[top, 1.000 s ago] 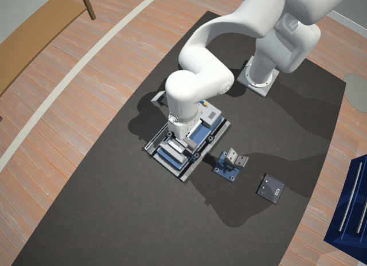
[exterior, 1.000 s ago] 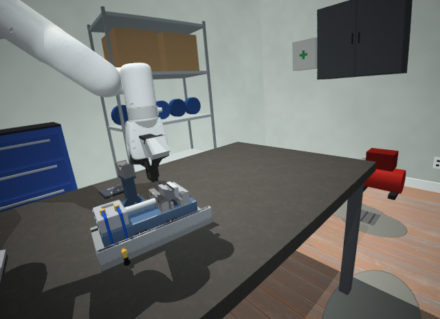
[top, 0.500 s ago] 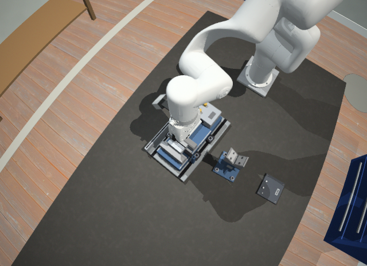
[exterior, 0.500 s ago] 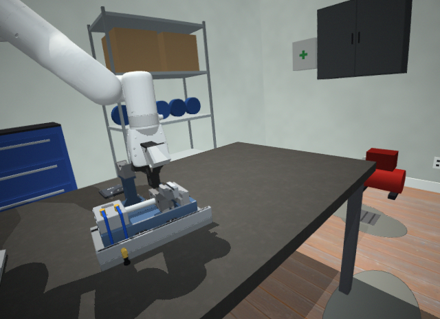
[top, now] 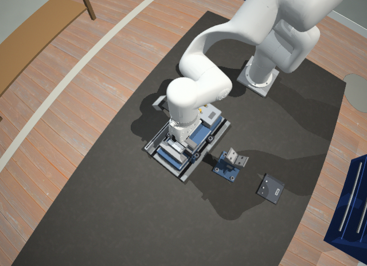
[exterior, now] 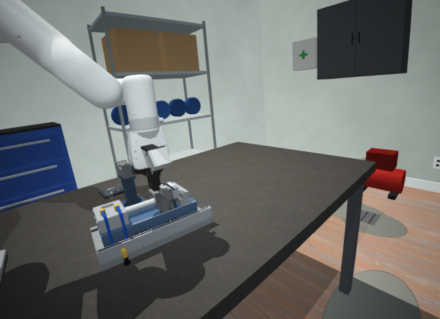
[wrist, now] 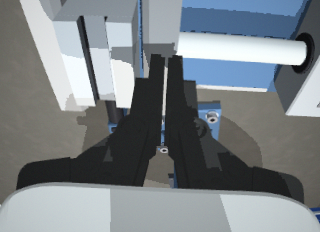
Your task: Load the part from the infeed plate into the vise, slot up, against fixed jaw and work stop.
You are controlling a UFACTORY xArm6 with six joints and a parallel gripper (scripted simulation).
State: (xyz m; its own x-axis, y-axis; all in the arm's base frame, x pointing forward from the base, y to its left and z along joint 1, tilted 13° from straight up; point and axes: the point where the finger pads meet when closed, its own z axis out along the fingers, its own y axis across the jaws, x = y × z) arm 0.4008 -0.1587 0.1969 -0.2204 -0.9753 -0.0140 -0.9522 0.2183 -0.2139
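Right now the part is 40 mm ahead of my hand, 30 mm below it and 10 mm to the right of it. Also, from my hand: white cylinder rod (50 mm below, 50 mm behind, 10 mm to the left); moving jaw (50 mm below); work stop (50 mm ahead, 40 mm to the left, 40 mm below).
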